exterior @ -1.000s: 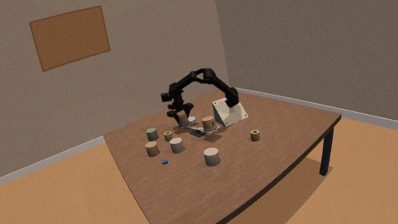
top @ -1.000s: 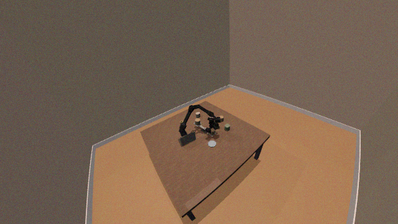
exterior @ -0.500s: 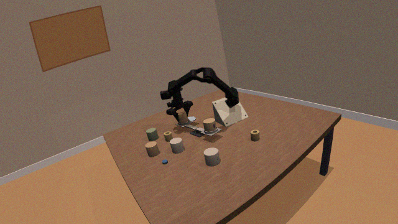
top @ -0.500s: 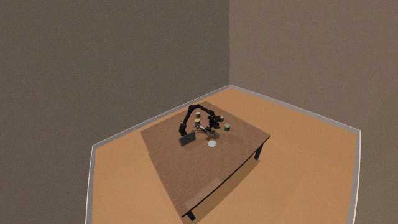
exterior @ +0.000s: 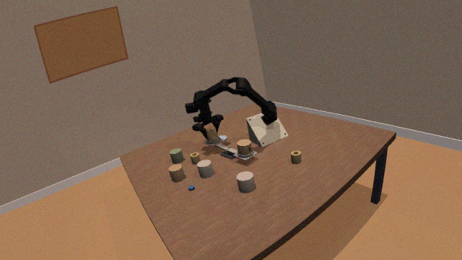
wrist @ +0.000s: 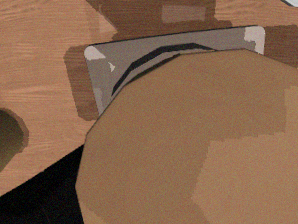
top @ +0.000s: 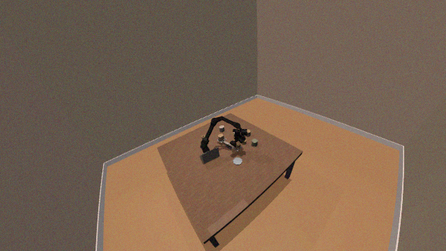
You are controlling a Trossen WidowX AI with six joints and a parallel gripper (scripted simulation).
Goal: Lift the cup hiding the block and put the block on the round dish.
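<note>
My gripper tip is now 1 cm above the green block. The rest, counted from my gripper tip: round dish 10 cm behind, 11 cm to the right, 9 cm below; balance 2 cm behind, 13 cm to the left, 7 cm below; balance beam 2 cm behind, 13 cm to the left, 5 cm below.
</note>
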